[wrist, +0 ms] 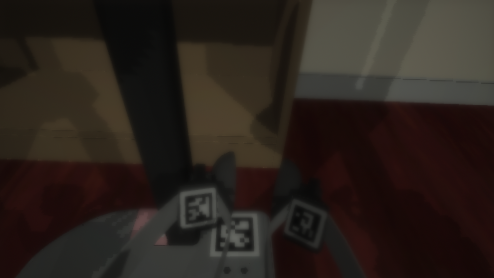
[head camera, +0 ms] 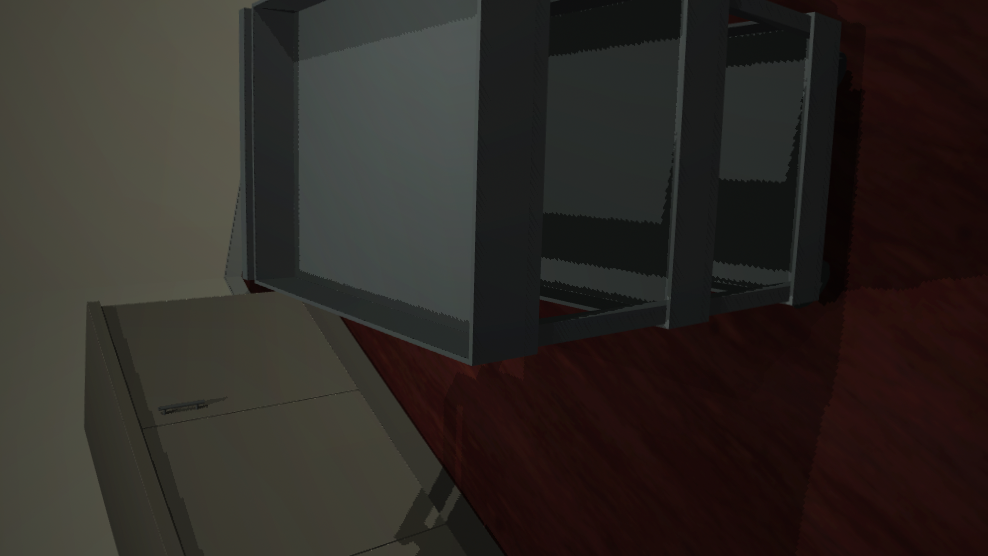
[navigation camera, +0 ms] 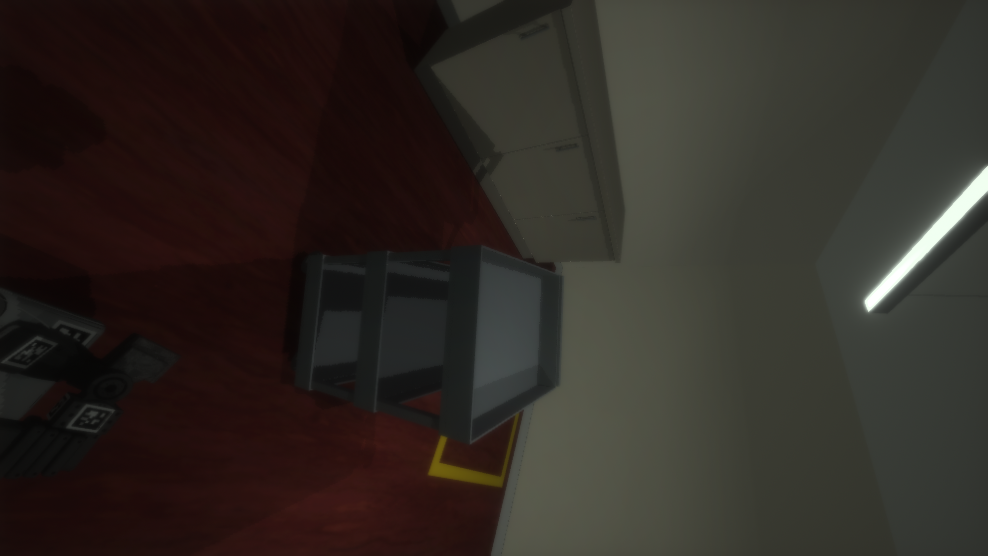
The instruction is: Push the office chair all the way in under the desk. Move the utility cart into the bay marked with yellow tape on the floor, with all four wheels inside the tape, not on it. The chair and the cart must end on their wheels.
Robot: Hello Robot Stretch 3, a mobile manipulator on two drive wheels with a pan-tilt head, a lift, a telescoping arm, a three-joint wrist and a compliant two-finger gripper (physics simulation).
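Places are measured from the robot's base along level axes (x ahead, y left, z up), in centimetres.
Pixels of known places: gripper, between the fingertips: (wrist: 256,176).
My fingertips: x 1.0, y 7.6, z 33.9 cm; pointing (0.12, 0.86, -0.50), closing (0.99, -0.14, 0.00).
Behind a point stands the place of what it marks.
The grey utility cart (head camera: 507,179) {z 82.4, x 29.5, y -53.1 cm} (navigation camera: 461,338) {z 82.3, x 26.4, y -54.8 cm} has three trays and stands upright. Its top tray's inside shows in the head and navigation views. A yellow tape corner (navigation camera: 466,475) {z 0.1, x -12.5, y -226.1 cm} shows on the floor behind and beside the cart, near the wall, in the navigation view. The cart hides the rest of the bay, and its wheels are mostly hidden or too dark to place against the tape. My gripper (wrist: 256,176) {z 33.8, x 1.0, y 7.6 cm} is open, low over the floor in the wrist view, with nothing between its fingertips. It is apart from the cart. The office chair and desk do not show.
A pale low cabinet (head camera: 262,456) {z 56.8, x 169.2, y -136.8 cm} (navigation camera: 511,96) {z 51.9, x 168.1, y -64.2 cm} stands along the wall, close beside the cart's far end. A brown wooden shelf unit (wrist: 260,156) {z 4.0, x 5.7, y 38.8 cm} stands beyond my fingertips. A dark post (wrist: 145,100) rises at the left in the wrist view. A wall runs behind the cart.
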